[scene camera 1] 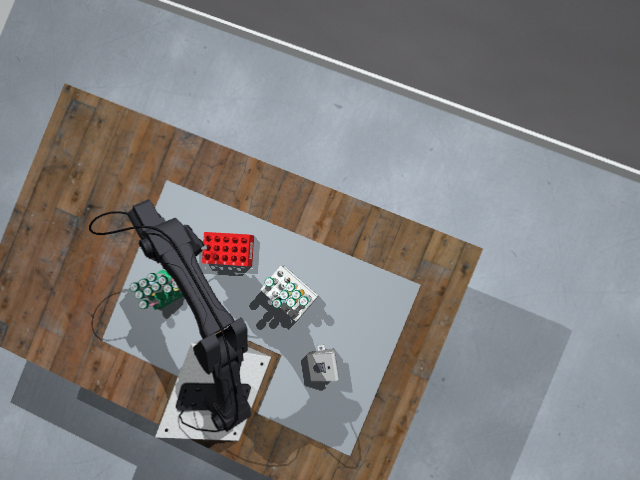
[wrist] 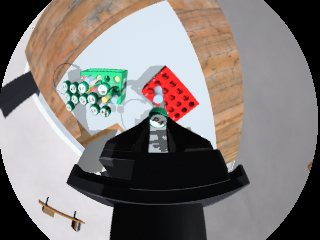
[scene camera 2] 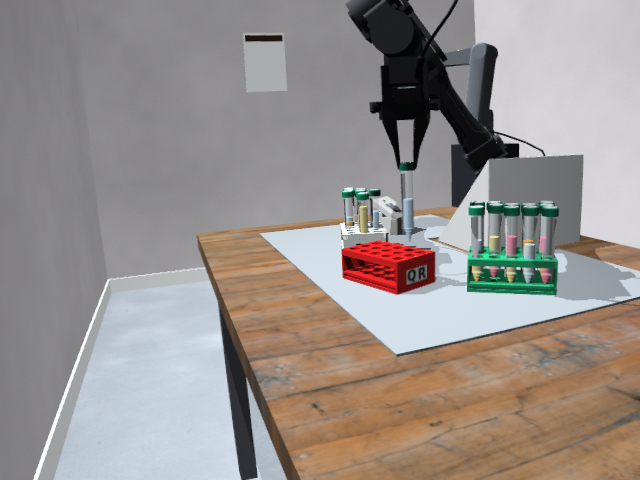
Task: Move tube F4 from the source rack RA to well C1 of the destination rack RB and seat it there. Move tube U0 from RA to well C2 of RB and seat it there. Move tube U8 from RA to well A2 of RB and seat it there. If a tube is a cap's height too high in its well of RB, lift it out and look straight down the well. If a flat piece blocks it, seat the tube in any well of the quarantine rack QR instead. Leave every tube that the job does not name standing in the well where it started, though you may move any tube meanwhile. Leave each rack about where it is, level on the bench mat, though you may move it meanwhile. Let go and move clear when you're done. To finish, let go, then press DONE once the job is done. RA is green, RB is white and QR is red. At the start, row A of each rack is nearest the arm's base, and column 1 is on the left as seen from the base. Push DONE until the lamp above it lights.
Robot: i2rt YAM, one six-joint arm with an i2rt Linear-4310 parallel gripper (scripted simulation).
Path:
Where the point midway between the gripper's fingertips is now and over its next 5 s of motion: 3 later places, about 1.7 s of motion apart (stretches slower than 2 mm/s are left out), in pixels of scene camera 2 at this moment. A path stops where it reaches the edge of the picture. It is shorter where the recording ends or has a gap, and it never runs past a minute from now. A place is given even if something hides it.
The gripper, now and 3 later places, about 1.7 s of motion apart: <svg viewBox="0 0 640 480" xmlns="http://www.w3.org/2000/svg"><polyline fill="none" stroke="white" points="407,169 406,180 408,194 408,208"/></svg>

